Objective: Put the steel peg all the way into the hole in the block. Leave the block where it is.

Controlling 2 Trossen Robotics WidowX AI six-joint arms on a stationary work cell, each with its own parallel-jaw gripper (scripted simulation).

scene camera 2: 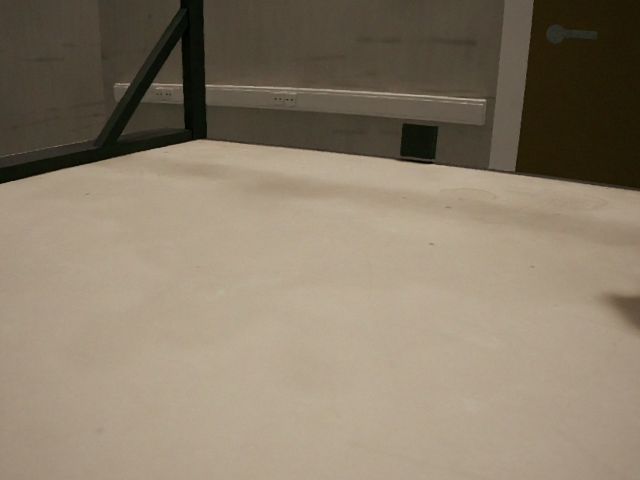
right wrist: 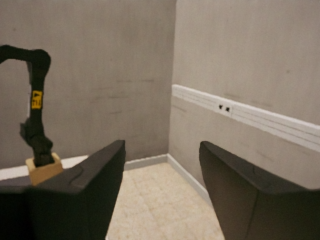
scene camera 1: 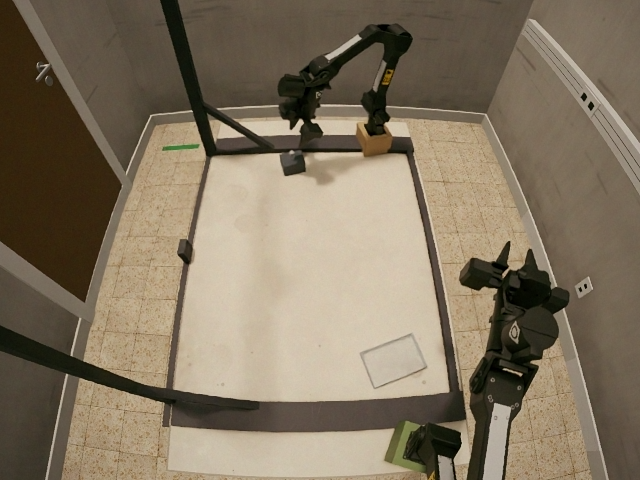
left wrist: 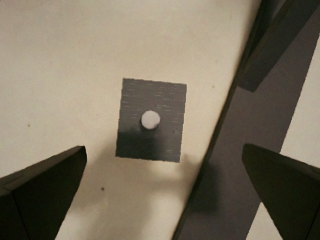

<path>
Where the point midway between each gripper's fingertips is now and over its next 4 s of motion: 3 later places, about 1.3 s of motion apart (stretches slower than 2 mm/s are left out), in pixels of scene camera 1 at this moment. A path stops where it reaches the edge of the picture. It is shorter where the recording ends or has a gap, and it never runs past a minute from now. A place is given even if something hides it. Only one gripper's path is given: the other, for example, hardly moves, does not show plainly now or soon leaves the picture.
The left gripper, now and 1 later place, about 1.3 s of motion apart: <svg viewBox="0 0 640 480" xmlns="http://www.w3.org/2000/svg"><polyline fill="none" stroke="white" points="295,138 369,128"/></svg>
</path>
